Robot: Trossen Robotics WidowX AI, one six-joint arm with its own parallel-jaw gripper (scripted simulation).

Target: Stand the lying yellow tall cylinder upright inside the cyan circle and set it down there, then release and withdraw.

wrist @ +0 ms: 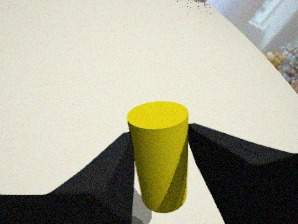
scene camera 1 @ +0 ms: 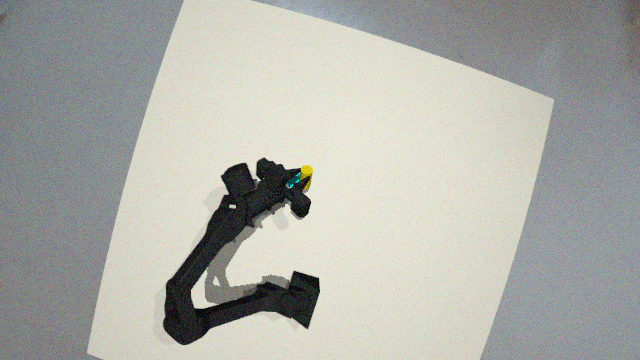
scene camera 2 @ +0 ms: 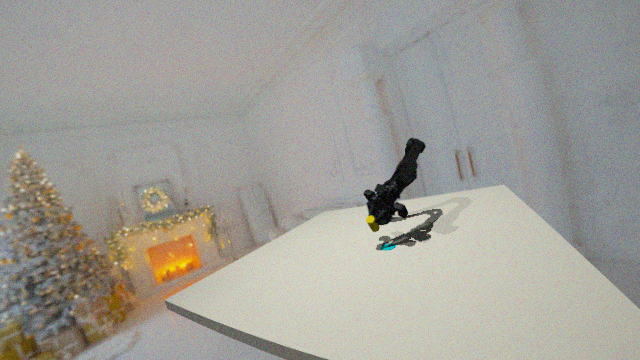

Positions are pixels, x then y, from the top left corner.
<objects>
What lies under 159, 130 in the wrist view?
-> A yellow tall cylinder.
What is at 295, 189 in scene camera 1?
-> The gripper.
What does the gripper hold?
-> A yellow tall cylinder.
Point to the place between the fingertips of the gripper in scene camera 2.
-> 371, 220
</objects>
